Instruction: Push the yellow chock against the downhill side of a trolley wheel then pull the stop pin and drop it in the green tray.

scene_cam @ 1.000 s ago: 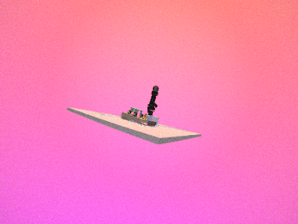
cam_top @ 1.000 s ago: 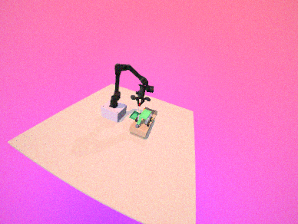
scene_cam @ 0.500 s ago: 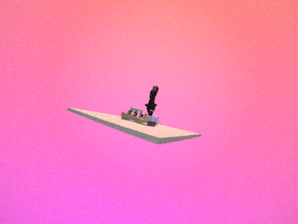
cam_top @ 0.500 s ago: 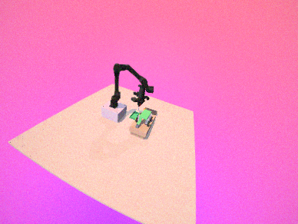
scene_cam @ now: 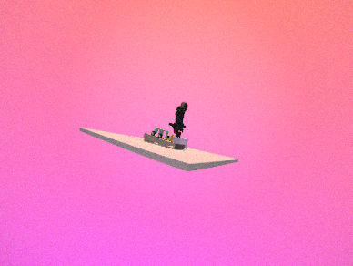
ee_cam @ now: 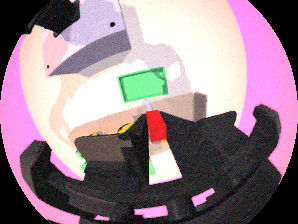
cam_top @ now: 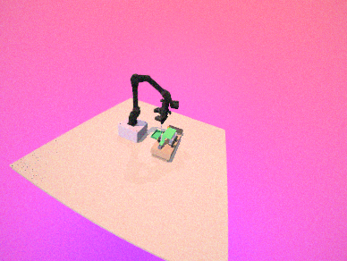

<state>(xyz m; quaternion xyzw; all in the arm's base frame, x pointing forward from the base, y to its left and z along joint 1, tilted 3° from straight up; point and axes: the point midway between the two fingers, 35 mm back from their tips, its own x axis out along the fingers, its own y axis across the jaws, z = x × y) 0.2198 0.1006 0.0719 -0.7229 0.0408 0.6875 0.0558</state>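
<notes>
The yellow chock lies 6 cm ahead of my gripper tip, 1 cm to the right of it and 6 cm below it. Also, from my gripper tip: trolley (10 cm ahead, 10 cm to the right, 3 cm below); then red-headed stop pin (right at my gripper tip).
</notes>
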